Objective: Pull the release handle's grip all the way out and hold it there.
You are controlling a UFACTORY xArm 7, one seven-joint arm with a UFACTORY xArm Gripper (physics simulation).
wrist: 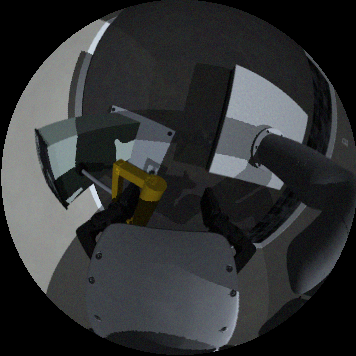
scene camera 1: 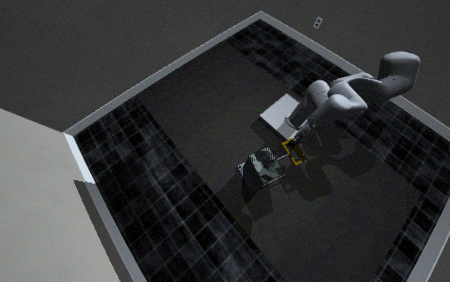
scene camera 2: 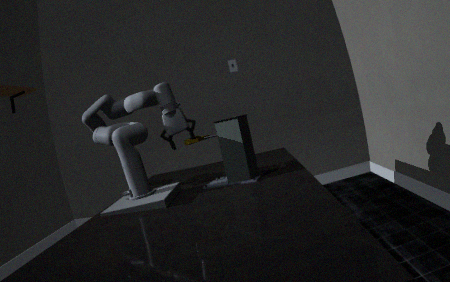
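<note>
The release handle's yellow grip (scene camera 1: 298,162) (scene camera 2: 191,142) (wrist: 154,186) is a loop-shaped frame on a thin metal rod (scene camera 2: 210,136) (wrist: 97,182). The rod comes out of a tall pale green-grey housing (scene camera 1: 265,167) (scene camera 2: 231,150) (wrist: 95,145), and a length of it shows between housing and grip. My gripper (scene camera 2: 182,142) (wrist: 170,191) is wide open at the grip's height. In the wrist view its left finger reaches into the loop, on the housing side of the outer grip bar. The right finger is well off on the other side. Whether the left finger touches the bar cannot be told.
The housing stands on a flat bolted plate (wrist: 156,145) on the dark table (scene camera 2: 260,225). The arm's light base slab (scene camera 1: 279,116) (scene camera 2: 120,206) (wrist: 265,97) lies on the table to the right of the housing in the wrist view. The scene is dim, with strong shadows.
</note>
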